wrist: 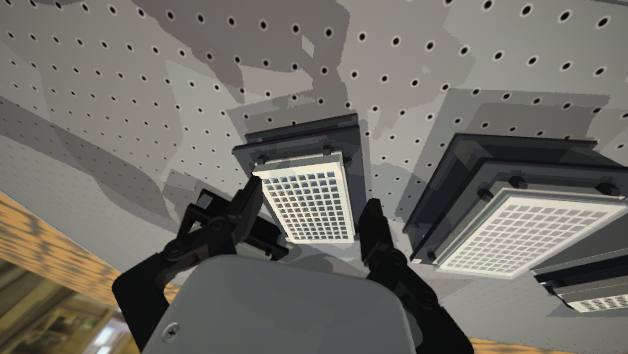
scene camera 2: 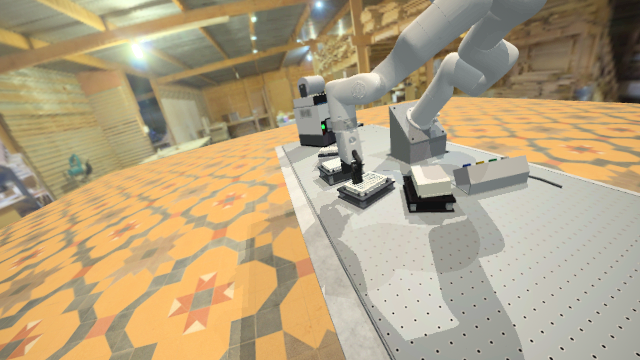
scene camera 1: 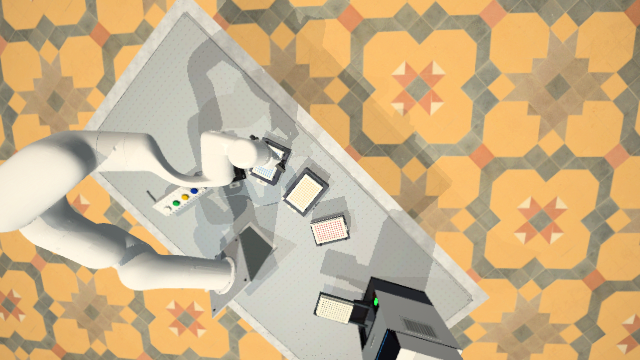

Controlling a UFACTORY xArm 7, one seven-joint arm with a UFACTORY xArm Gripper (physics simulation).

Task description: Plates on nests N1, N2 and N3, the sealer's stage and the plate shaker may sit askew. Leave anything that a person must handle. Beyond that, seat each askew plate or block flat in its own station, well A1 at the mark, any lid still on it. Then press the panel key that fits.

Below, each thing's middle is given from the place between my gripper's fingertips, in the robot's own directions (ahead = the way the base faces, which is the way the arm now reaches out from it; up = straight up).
I see the orange-tinted plate (wrist: pixel 498 186) 19 cm to the right of my hand, 3 cm behind it and 2 cm below it. From my hand the other things lie so: white block (scene camera 2: pixel 430 180): 19 cm behind, 13 cm to the left, 1 cm below; cream plate (scene camera 1: pixel 328 307): 59 cm to the right, 25 cm behind, 6 cm above; blue-tinted plate (wrist: pixel 309 194): 5 cm behind, 3 cm below.
